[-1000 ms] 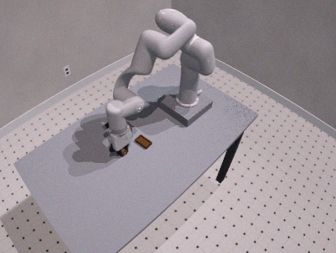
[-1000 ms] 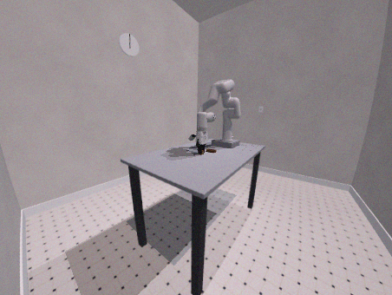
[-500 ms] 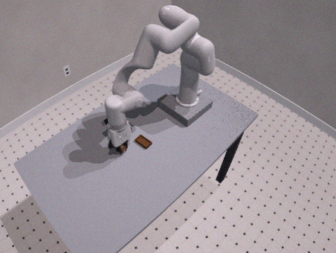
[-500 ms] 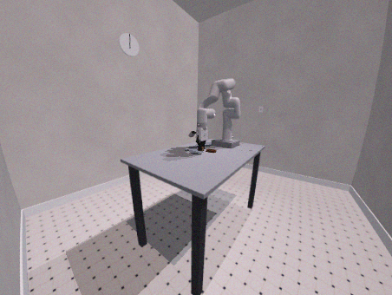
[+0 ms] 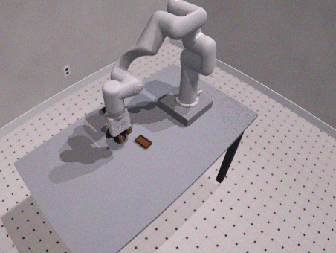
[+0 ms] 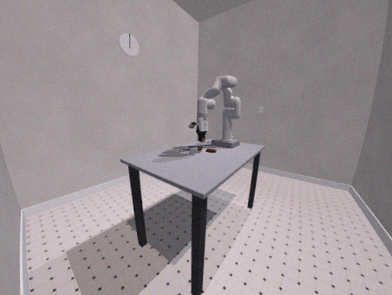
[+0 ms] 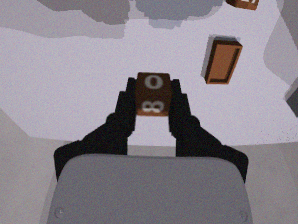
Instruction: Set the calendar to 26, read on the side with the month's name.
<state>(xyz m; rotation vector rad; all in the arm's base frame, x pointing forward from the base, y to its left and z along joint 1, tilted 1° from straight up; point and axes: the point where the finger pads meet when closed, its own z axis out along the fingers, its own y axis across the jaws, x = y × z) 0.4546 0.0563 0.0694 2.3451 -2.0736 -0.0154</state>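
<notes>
The brown wooden tray lies 120 mm below my hand, 120 mm behind it and 10 mm to the left of it. The rest, counted from my hand: brown cube 10 mm below.
</notes>
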